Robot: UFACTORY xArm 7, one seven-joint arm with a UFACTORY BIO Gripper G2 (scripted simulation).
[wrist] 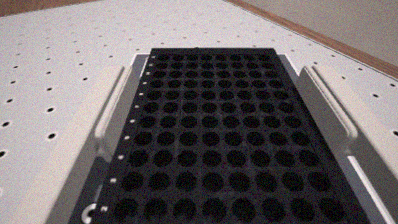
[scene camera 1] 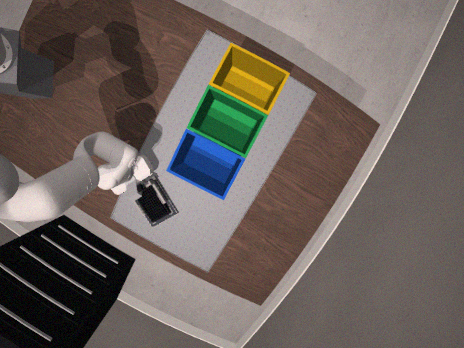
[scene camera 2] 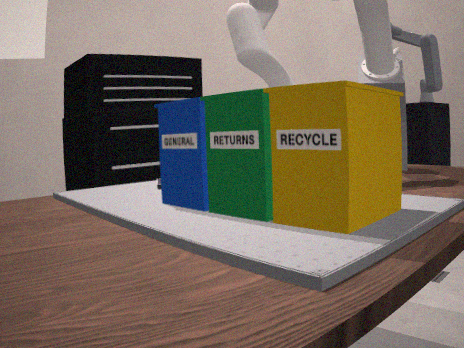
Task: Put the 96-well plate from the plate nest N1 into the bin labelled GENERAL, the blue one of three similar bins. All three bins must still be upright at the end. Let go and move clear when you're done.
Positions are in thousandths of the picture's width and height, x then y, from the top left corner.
green returns bin: scene camera 1 516,366; scene camera 2 514,398; not seen in the wrist view (out of frame)
